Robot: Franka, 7 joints.
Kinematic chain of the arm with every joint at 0, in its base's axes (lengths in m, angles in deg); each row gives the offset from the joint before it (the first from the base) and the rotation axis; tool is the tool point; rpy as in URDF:
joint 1: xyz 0 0 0.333 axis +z
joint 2: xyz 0 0 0 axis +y
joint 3: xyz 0 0 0.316 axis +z
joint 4: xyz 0.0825 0 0 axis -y
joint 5: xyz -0.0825 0 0.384 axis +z
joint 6: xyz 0 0 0 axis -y
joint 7: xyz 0.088 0 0 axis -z
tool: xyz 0 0 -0.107 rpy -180 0 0
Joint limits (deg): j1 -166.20..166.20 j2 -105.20..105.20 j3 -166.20..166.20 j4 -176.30..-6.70 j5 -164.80..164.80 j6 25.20..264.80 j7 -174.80..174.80
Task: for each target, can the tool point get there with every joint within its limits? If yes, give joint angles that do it. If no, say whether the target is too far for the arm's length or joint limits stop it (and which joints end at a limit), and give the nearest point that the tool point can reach.
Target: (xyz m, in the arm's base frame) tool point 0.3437 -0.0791 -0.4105
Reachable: no: joint limits stop it (at a limit: joint 2) | nearest point 0.3375 -0.0777 -0.3570 | short by 0.054 m
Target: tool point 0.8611 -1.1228 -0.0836
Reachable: no: too far | nearest point 0.5008 -0.6530 0.0907 | short by 0.617 m
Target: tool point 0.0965 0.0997 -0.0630
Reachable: yes | joints -67.93 83.32 18.31 -151.15 -99.13 140.12 -97.90
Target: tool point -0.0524 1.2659 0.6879
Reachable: no: too far | nearest point -0.0342 0.8254 0.5644 | short by 0.458 m
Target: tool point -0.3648 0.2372 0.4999
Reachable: yes | joints 140.48 -7.96 19.66 -144.81 49.68 232.61 -31.65
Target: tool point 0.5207 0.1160 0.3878
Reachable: yes | joints 127.56 3.33 -115.04 -130.14 108.91 141.52 50.80
